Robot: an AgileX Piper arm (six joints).
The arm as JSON. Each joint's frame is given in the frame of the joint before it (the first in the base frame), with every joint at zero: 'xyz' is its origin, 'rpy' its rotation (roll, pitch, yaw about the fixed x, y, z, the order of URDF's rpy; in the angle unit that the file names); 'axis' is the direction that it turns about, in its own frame. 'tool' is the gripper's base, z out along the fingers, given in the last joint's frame.
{
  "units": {
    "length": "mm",
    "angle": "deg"
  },
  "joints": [
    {
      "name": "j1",
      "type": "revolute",
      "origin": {
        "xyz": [
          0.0,
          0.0,
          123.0
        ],
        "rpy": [
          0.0,
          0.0,
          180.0
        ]
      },
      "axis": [
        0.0,
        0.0,
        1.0
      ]
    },
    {
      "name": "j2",
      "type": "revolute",
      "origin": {
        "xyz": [
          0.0,
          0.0,
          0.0
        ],
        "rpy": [
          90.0,
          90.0,
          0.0
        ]
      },
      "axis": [
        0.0,
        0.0,
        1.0
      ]
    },
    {
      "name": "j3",
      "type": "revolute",
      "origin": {
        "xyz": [
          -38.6,
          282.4,
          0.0
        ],
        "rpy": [
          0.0,
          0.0,
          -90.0
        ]
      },
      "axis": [
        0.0,
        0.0,
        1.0
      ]
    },
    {
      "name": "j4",
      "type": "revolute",
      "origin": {
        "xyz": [
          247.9,
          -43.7,
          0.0
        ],
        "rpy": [
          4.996,
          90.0,
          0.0
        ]
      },
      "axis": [
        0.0,
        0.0,
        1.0
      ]
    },
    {
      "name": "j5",
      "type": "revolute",
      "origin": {
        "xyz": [
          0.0,
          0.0,
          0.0
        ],
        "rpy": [
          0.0,
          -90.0,
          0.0
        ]
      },
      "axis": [
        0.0,
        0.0,
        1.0
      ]
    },
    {
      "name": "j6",
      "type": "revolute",
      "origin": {
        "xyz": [
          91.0,
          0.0,
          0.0
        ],
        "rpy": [
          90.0,
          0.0,
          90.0
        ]
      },
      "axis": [
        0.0,
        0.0,
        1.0
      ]
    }
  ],
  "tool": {
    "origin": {
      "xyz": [
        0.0,
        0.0,
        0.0
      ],
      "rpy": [
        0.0,
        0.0,
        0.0
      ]
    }
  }
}
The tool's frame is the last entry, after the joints.
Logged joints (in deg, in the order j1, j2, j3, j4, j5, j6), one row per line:
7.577, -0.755, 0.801, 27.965, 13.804, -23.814
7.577, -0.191, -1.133, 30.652, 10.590, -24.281
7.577, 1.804, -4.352, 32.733, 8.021, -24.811
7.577, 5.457, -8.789, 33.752, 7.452, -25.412
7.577, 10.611, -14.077, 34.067, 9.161, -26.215
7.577, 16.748, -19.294, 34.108, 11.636, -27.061
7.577, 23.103, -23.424, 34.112, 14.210, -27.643
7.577, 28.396, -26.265, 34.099, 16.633, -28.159
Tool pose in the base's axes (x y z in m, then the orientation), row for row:
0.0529, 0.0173, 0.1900, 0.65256, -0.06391, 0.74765, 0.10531
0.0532, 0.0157, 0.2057, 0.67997, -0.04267, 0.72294, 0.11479
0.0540, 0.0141, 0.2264, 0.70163, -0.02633, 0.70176, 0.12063
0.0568, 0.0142, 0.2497, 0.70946, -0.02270, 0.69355, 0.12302
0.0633, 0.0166, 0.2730, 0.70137, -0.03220, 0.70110, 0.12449
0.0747, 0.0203, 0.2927, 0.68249, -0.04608, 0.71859, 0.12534
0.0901, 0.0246, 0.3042, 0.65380, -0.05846, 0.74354, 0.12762
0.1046, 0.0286, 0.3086, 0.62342, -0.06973, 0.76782, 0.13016
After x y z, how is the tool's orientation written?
As a quaternion, w x y z.
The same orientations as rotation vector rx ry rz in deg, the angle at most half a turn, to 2 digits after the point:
-8.31, 97.22, 13.69
-5.49, 92.99, 14.77
-3.36, 89.51, 15.39
-2.89, 88.19, 15.64
-4.11, 89.43, 15.88
-5.92, 92.34, 16.11
-7.60, 96.64, 16.59
-9.17, 101.02, 17.12

